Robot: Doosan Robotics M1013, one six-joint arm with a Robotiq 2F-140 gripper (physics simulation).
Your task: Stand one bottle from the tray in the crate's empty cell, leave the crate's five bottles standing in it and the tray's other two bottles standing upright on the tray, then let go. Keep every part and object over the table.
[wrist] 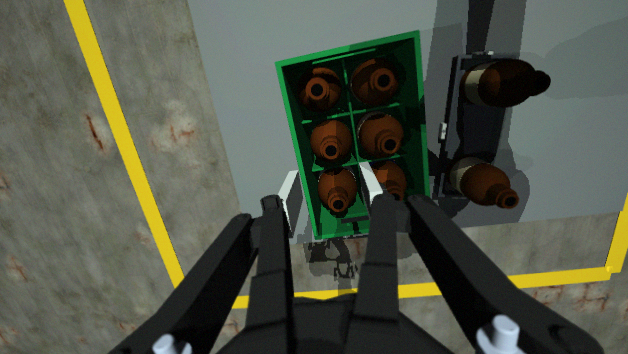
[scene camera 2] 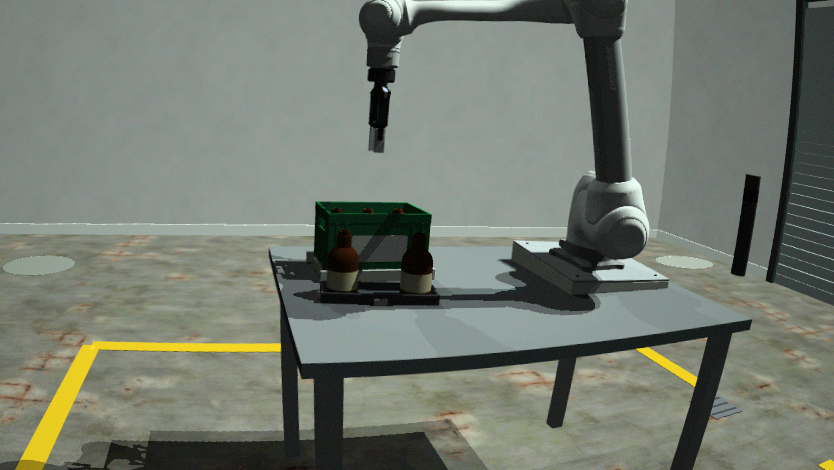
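Note:
The green crate stands on the table. In the wrist view each of its six cells holds an upright brown bottle, for instance a bottle in the middle row and a bottle in the near row. The near right bottle is partly hidden by a finger. Two bottles stand upright at the two ends of the dark tray. My gripper is open and empty, high above the crate and apart from the bottles.
The tray is beside the crate on the grey table. The crate's near end is close to a table edge in the wrist view. The robot's base plate is at the table's right in the scene view.

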